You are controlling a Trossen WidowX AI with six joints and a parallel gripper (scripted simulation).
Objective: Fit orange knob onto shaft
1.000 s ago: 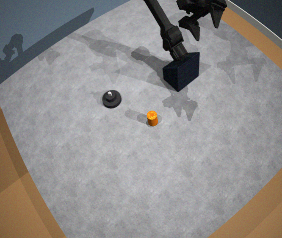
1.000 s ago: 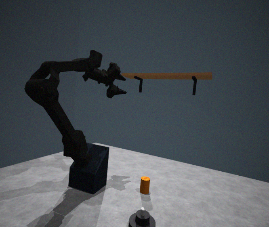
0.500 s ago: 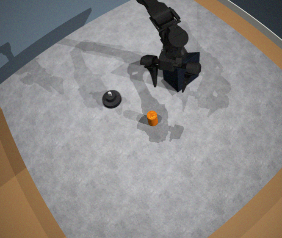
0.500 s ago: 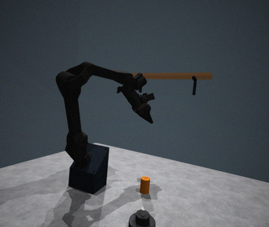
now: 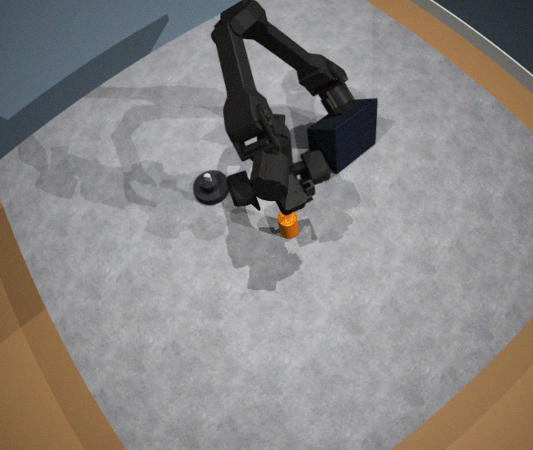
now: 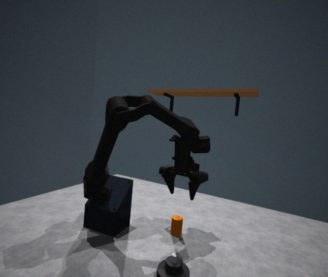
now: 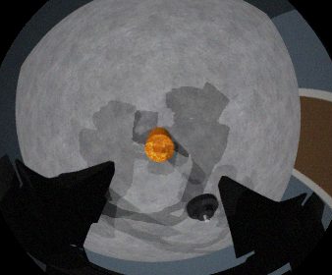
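Right now the orange knob is 10 mm behind my gripper tip and 100 mm below it. From my gripper tip the other things lie so: round pedestal (40 mm ahead, 210 mm to the right, 110 mm below).
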